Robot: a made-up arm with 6 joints.
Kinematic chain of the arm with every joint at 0, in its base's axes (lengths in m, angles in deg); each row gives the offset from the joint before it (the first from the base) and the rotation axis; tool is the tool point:
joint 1: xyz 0 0 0.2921 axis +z
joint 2: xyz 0 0 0 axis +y
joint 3: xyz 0 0 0.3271 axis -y
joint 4: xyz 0 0 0 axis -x
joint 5: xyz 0.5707 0 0 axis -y
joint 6: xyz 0 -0.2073 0 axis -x
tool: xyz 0 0 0
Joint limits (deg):
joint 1: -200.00..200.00
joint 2: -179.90..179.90
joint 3: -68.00..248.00
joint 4: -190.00..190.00
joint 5: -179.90..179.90
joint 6: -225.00..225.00
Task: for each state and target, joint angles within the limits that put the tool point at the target. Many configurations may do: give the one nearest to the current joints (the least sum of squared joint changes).
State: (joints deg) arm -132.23 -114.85 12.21 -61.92 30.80 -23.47
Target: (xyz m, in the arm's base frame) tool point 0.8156 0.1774 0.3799
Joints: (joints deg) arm -173.26 -119.87 54.02 -67.16 30.80 -23.47
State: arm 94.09 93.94 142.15 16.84 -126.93 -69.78
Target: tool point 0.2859 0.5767 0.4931
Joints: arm 80.70 134.79 174.68 24.29 -126.93 -69.78
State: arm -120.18 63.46 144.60 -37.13 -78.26 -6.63
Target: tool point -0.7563 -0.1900 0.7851
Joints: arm -154.93 65.51 117.13 -44.31 -78.26 -6.63
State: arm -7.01 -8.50 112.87 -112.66 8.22 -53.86
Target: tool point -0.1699 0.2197 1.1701
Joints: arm -24.69 -5.05 122.33 -128.36 8.22 -53.86
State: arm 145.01 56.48 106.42 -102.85 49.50 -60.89
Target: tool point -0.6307 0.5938 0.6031
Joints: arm 134.28 56.91 89.19 -100.26 49.50 -60.89
